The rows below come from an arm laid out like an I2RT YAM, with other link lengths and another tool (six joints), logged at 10 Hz.
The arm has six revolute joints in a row. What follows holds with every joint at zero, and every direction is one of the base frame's.
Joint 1 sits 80.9 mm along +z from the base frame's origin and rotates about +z.
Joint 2 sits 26.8 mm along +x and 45.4 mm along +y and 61.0 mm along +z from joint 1 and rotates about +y.
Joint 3 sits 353.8 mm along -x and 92.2 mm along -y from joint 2 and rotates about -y.
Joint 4 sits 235.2 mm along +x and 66.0 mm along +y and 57.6 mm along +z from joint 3 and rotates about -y.
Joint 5 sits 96.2 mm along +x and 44.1 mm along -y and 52.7 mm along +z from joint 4 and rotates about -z.
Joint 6 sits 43.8 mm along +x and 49.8 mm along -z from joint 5 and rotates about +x.
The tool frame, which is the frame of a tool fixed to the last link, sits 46.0 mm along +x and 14.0 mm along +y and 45.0 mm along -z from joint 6; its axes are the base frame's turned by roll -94.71, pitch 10.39 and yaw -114.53 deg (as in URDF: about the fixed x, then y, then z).
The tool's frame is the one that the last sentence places.
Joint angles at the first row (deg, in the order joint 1, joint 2, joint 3, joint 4, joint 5, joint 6):
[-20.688 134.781 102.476 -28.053 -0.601 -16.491]
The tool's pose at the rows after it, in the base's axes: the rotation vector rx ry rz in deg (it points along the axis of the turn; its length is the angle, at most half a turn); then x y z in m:
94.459, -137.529, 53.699, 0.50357, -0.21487, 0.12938
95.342, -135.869, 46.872, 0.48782, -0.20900, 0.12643
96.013, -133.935, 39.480, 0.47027, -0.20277, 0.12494
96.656, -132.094, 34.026, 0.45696, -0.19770, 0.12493
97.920, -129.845, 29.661, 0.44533, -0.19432, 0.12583
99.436, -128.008, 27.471, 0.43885, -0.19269, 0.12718
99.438, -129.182, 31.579, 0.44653, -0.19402, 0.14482
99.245, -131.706, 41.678, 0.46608, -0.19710, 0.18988
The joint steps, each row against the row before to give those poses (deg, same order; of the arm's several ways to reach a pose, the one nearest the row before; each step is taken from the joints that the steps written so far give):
[0.022 0.000 0.001 -3.760 0.000 -0.022]
[0.001 0.000 -0.002 -5.113 0.022 -0.043]
[-0.045 0.000 0.001 -5.597 -0.022 -0.001]
[0.023 -0.001 -0.023 -4.239 0.001 -0.196]
[-0.023 0.001 0.002 -3.630 -0.001 -0.919]
[0.023 -0.045 0.042 -2.076 -0.022 -1.201]
[0.175 -1.507 1.553 0.109 0.022 0.021]
[0.459 -2.842 5.332 -0.524 0.065 0.023]

